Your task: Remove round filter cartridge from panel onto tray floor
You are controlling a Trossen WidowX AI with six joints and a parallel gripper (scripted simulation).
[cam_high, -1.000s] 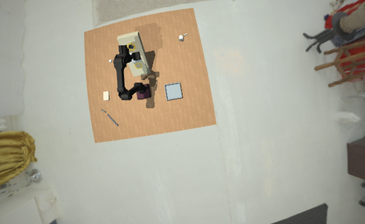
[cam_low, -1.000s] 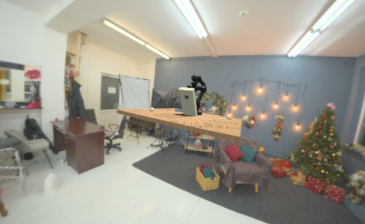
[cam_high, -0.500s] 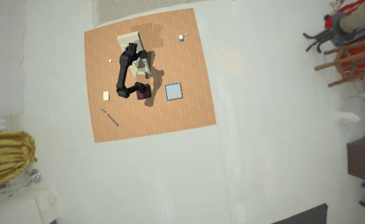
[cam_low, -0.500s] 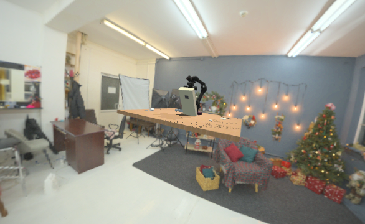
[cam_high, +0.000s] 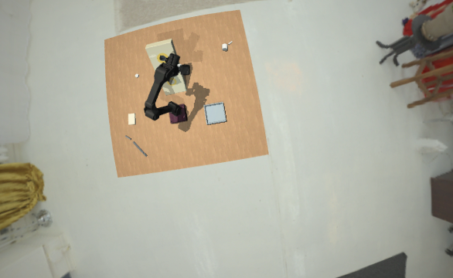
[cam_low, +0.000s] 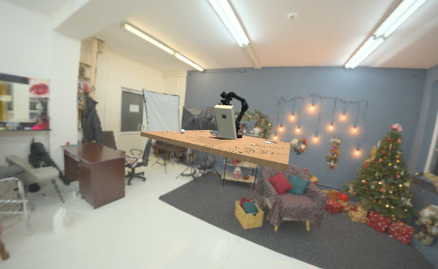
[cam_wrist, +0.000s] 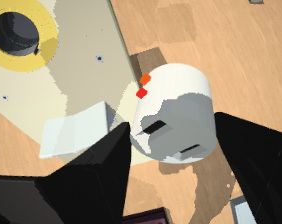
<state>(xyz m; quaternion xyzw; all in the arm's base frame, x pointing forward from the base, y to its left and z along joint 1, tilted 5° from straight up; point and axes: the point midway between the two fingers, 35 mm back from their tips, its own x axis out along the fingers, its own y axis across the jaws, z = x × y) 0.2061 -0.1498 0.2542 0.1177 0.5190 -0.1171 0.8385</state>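
Right now my gripper tip is 32 cm past the pale blue tray, 14 cm to the left of it and 28 cm above it. Also, from my gripper tip: cream block (14 cm behind, 54 cm to the left, 28 cm below); round filter cartridge (right at my gripper tip); service panel (9 cm ahead, 9 cm to the left, 10 cm below).
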